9 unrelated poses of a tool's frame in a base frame.
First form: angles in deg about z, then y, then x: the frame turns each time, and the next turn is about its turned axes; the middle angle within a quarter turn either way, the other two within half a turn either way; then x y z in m.
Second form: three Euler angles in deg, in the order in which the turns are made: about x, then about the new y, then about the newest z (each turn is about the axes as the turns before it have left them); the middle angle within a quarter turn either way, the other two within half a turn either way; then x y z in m. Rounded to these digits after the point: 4 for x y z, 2 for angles.
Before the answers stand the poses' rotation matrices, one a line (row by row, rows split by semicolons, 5 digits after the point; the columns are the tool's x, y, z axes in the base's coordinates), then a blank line. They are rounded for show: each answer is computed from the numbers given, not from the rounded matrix.
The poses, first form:
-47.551 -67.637 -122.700 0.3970 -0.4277 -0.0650
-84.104 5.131 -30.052 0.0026 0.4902 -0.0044
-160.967 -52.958 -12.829 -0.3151 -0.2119 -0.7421
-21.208 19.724 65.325 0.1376 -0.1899 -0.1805
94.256 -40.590 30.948 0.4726 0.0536 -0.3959
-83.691 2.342 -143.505 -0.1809 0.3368 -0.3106
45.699 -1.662 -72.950 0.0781 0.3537 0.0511
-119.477 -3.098 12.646 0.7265 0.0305 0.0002
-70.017 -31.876 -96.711 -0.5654 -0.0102 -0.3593
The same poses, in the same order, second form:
0.25679 0.12662 0.95814; -0.28074 -0.93886 0.19931; 0.92479 -0.32017 -0.20555
0.10231 0.85639 0.50609; -0.99072 0.13346 -0.02556; -0.08943 -0.49878 0.86210
-0.56947 0.15043 0.80813; -0.19645 -0.97953 0.04390; 0.79819 -0.13376 0.58736
0.87758 0.43693 -0.19737; -0.34053 0.27826 -0.89812; -0.33749 0.85538 0.39298
-0.05636 -0.83044 0.55425; 0.75729 -0.39732 -0.51831; 0.65064 0.39052 0.65127
0.10980 -0.80171 0.58754; -0.99311 -0.06418 0.09801; -0.04086 -0.59426 -0.80324
0.69813 -0.19048 -0.69017; 0.71538 0.22463 0.66165; 0.02900 -0.95565 0.29308
-0.49135 0.85526 -0.16464; -0.86928 -0.46984 0.15363; 0.05404 0.21861 0.97432
0.29020 0.06941 0.95444; -0.79807 -0.53282 0.28140; 0.52808 -0.84337 -0.09924

-135.88 73.36 -26.25 0.3970 -0.4277 -0.0650
1.70 30.40 -83.19 0.0026 0.4902 -0.0044
-4.27 53.91 -165.20 -0.3151 -0.2119 -0.7421
66.37 -11.38 -26.47 0.1376 -0.1899 -0.1805
38.51 33.66 93.88 0.4726 0.0536 -0.3959
-173.04 35.98 82.20 -0.1809 0.3368 -0.3106
-66.11 -43.64 15.26 0.0781 0.3537 0.0511
-8.96 -9.48 -119.88 0.7265 0.0305 0.0002
-109.43 72.64 -13.45 -0.5654 -0.0102 -0.3593

